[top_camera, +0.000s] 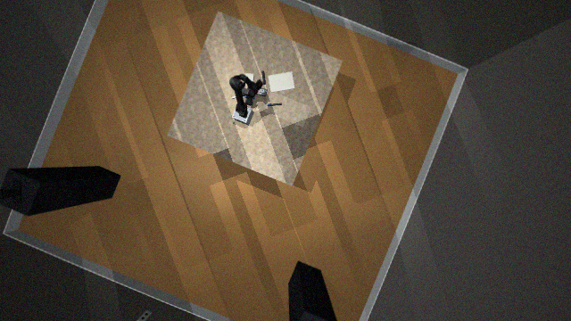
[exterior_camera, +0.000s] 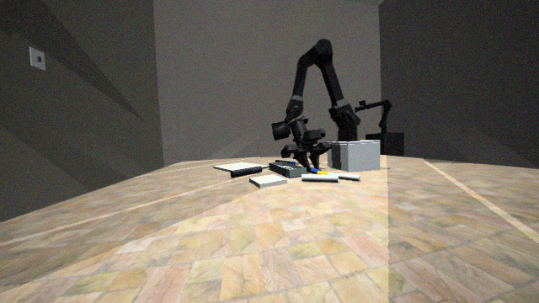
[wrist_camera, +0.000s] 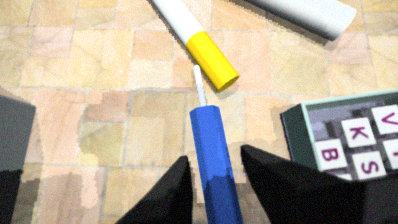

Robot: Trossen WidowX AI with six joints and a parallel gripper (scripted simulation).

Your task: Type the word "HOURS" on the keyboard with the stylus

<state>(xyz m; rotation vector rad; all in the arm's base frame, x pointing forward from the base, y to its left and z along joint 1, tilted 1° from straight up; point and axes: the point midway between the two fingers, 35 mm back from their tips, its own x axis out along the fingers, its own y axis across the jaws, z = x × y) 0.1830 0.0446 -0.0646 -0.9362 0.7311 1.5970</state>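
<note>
Right now my gripper tip is 1 cm to the right of the blue stylus. Also, from my gripper tip: yellow-capped white marker: 2 cm behind, 8 cm to the left; flat pad: 17 cm ahead, 6 cm to the left; dark cylinder: 23 cm ahead, 7 cm to the right, 1 cm above.
</note>
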